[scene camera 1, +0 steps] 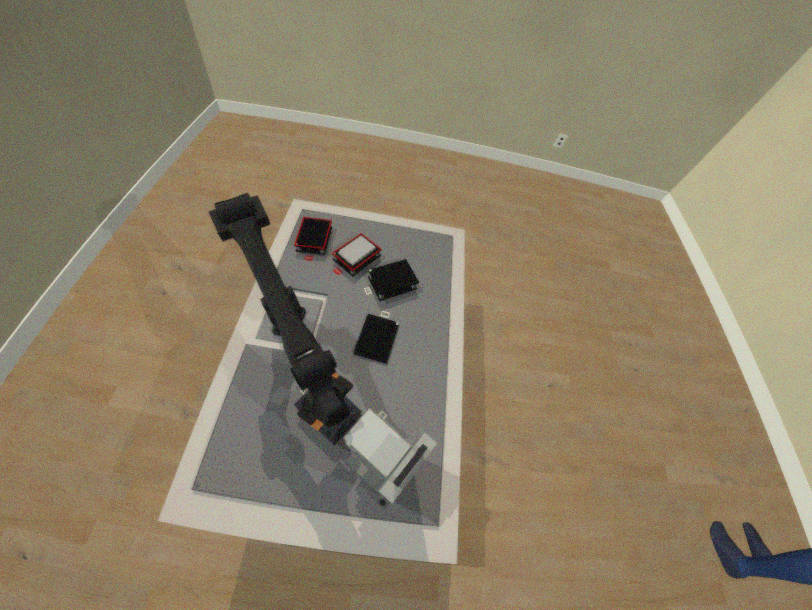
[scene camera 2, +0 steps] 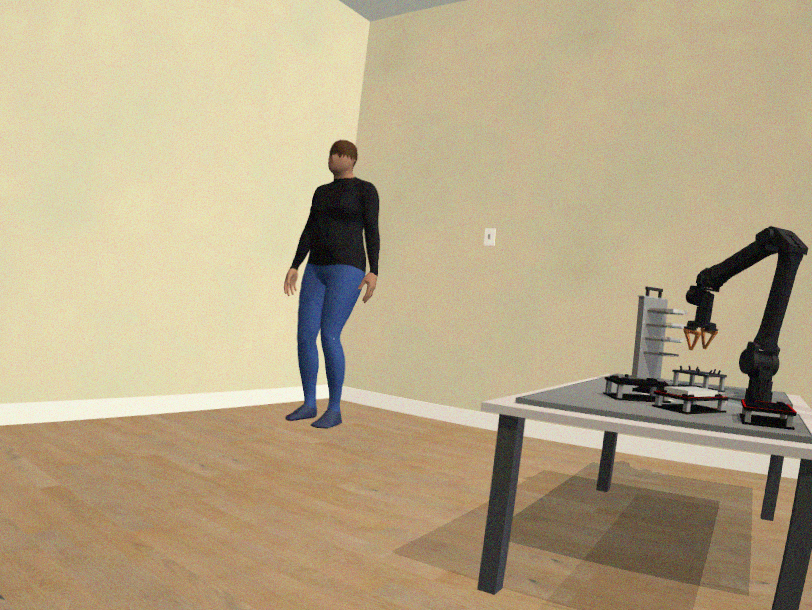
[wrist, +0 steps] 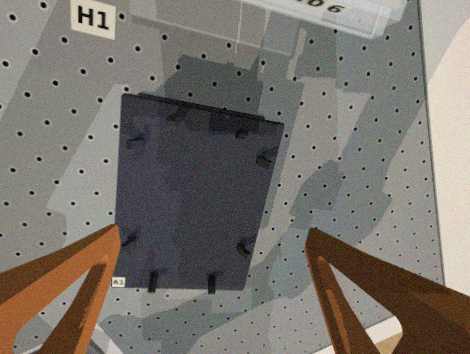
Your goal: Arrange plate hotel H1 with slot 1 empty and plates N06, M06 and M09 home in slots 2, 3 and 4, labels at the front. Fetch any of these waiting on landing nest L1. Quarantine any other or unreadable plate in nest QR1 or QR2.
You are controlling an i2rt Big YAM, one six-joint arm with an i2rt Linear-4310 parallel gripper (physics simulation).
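Frame: origin at the arm's base, x left, y ahead, z down, level; metres.
Seen in the pictures: gripper, fingertip midpoint: [scene camera 2: 697, 349] [wrist: 217, 236].
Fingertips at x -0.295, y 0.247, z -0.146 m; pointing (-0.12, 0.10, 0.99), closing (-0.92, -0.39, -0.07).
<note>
Pixels of each thing's top centre, then the offset from my fingertips to it. "pt": a spot on its surface instead.
- clear plate at a spot on its surface: [wrist: 345, 15] pt dy +0.073, dx -0.065, dz -0.027 m
- white plate at its top centre: [scene camera 2: 691, 388] [scene camera 1: 357, 248] dy -0.087, dx +0.642, dz +0.085 m
- red-edged nest at its top centre: [scene camera 2: 767, 403] [scene camera 1: 313, 231] dy -0.286, dx +0.691, dz +0.094 m
- white-outlined square at a spot on its surface: [scene camera 1: 322, 315] pt dy -0.140, dx +0.345, dz +0.139 m
Plate hotel H1 [scene camera 1: 390, 492] [scene camera 2: 646, 341] stands upright at the table's near right in scene camera 1, with a pale top at the front. Its H1 label [wrist: 93, 19] shows in the wrist view. A clear plate [wrist: 345, 15] at the top edge there has a cut-off label ending in 06. My gripper [scene camera 2: 699, 346] [wrist: 217, 236] is open and empty, high above a dark pegged stand [wrist: 190, 200] [scene camera 2: 699, 374] marked A1, which holds no plate. A white plate [scene camera 1: 357, 250] [scene camera 2: 689, 391] rests on one red-edged nest. Slot contents and most labels are too small to read.
Another red-edged nest [scene camera 1: 313, 233] [scene camera 2: 768, 407] has a dark, bare top. Two black nests [scene camera 1: 393, 279] [scene camera 1: 376, 338] stand along the table's right side. The arm crosses a white-outlined square [scene camera 1: 321, 315]. A person [scene camera 1: 774, 566] [scene camera 2: 338, 223] stands away from the table.
</note>
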